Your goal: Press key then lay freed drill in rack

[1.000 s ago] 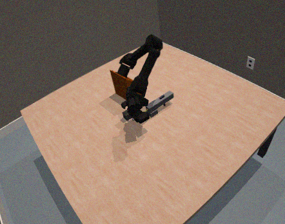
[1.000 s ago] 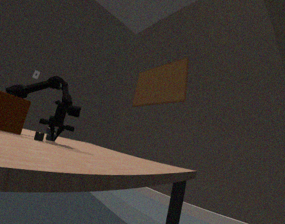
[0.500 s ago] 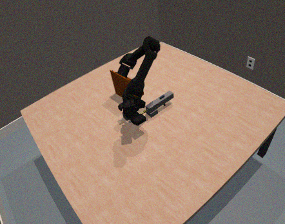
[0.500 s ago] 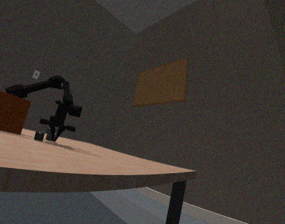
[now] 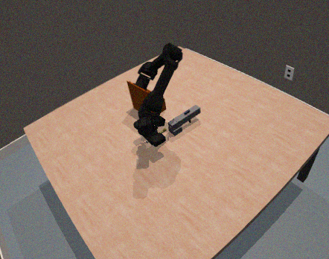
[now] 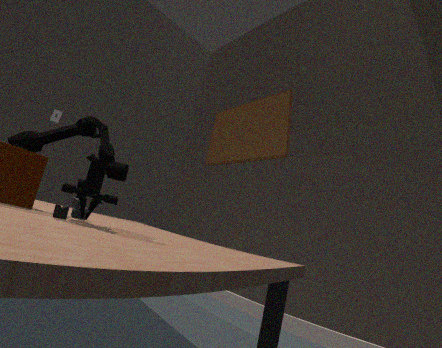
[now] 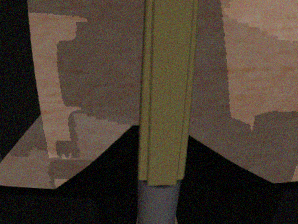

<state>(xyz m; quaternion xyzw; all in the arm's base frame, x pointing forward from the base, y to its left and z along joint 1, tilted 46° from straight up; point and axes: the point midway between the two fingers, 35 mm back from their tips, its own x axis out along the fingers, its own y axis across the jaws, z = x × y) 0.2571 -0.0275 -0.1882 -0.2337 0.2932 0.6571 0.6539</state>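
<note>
My gripper tip is now 4 cm to the right of the drill and 3 cm below it.
</note>
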